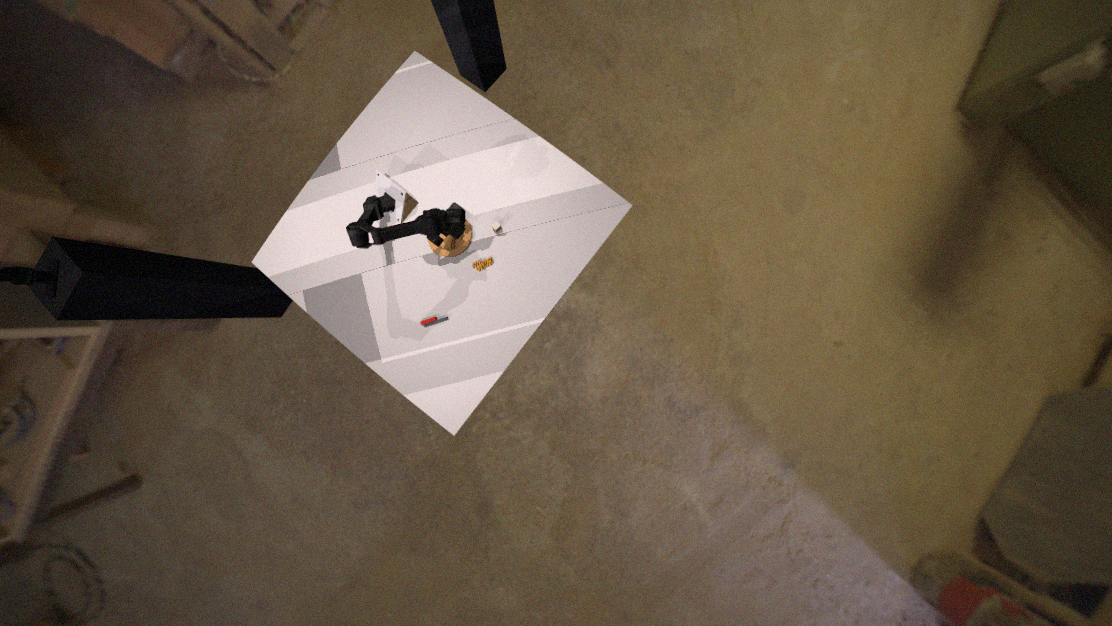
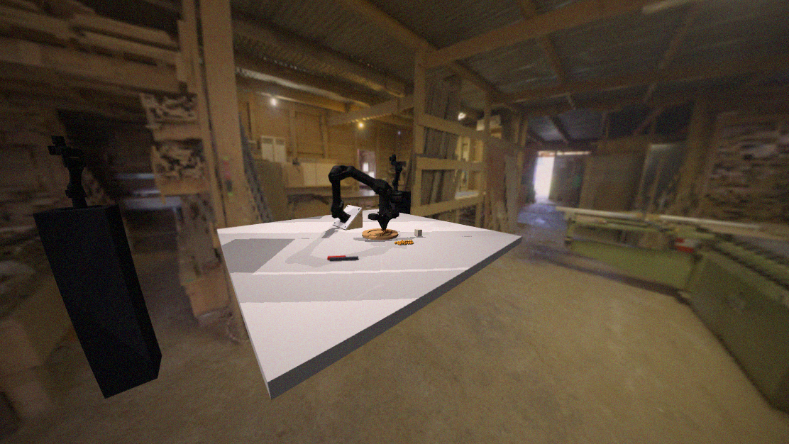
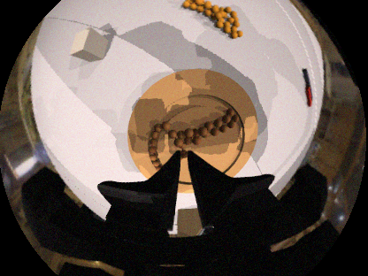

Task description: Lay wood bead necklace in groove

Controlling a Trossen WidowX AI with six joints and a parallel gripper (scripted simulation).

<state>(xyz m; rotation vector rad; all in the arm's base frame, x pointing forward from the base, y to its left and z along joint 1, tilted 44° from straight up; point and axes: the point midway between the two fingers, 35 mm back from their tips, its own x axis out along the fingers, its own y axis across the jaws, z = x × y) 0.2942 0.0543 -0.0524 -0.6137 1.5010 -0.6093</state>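
Right now my gripper tip is 140 mm short of the small grey cube, 130 mm to the right of it and 10 mm above it. Also, from my gripper tip: black marker 180 mm ahead, 370 mm to the right, 20 mm below.
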